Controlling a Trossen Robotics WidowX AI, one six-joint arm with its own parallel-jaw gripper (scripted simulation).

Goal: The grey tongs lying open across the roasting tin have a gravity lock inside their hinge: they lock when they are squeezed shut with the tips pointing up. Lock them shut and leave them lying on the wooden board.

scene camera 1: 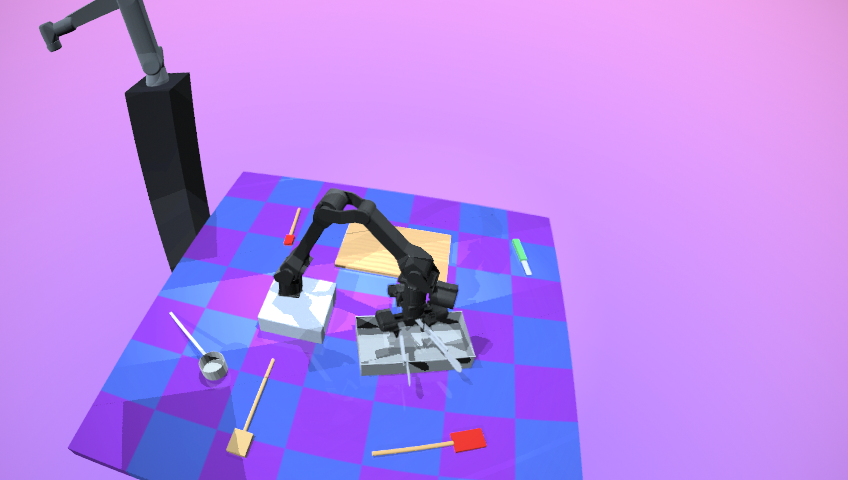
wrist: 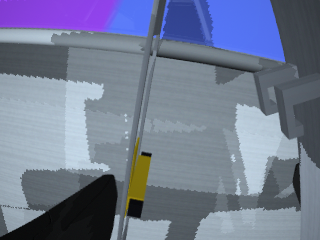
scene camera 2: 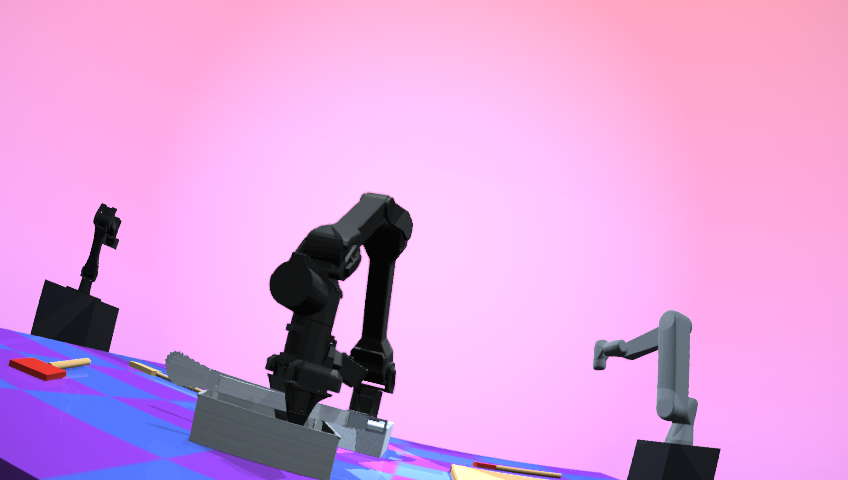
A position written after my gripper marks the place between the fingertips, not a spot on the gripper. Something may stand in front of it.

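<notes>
Scene camera 1 shows me a grey roasting tin (scene camera 1: 379, 353) and my gripper (scene camera 1: 409, 333). In scene camera 2 there's my gripper (scene camera 2: 286, 430) again, along with a red spatula (scene camera 2: 49, 371). The wrist view gives me a yellow lock piece (wrist: 139, 175), the grey roasting tin (wrist: 217, 159) and my gripper (wrist: 208, 181), but the red spatula is out of frame in the wrist view.
</notes>
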